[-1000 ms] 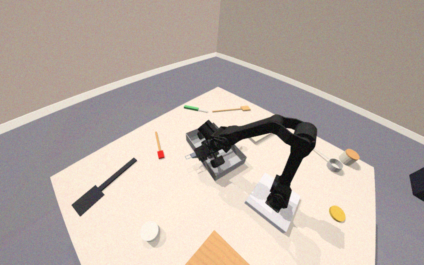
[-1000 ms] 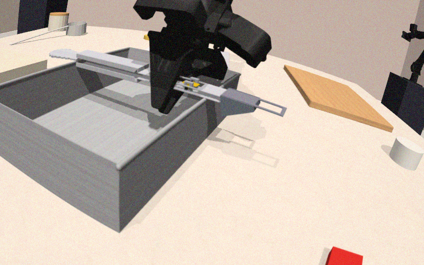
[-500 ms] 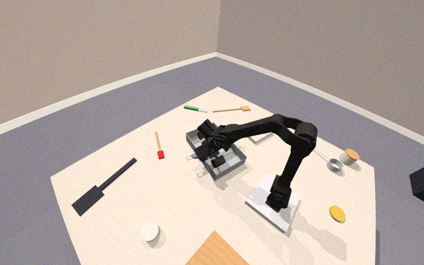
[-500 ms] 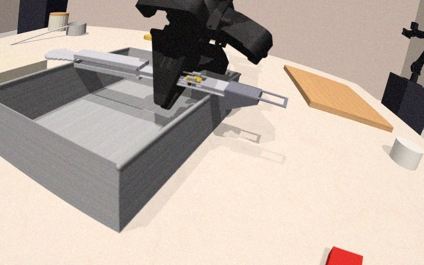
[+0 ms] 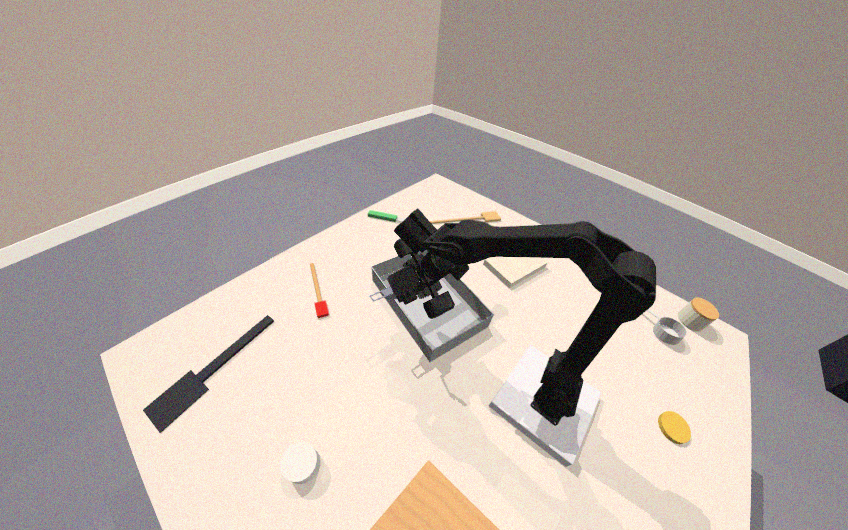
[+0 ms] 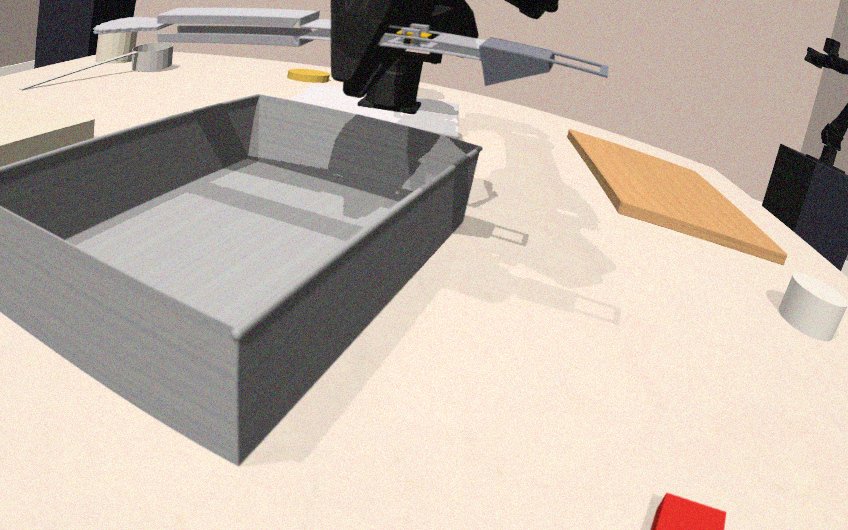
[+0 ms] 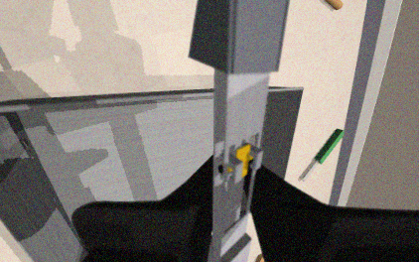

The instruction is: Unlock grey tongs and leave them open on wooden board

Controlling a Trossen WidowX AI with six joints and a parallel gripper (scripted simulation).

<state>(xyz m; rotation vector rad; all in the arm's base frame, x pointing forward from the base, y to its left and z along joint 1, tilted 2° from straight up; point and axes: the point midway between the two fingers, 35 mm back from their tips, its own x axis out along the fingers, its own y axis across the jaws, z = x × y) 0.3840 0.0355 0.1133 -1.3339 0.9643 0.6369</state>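
My gripper tip is 10 mm past the yellow lock piece, 30 mm to the right of it and 30 mm below it. From my gripper tip the other things lie so: grey roasting tin: 10 mm behind, 50 mm to the right, 80 mm below; red-headed spatula: 210 mm ahead, 160 mm to the left, 100 mm below; pale block: 110 mm behind, 370 mm to the right, 90 mm below.
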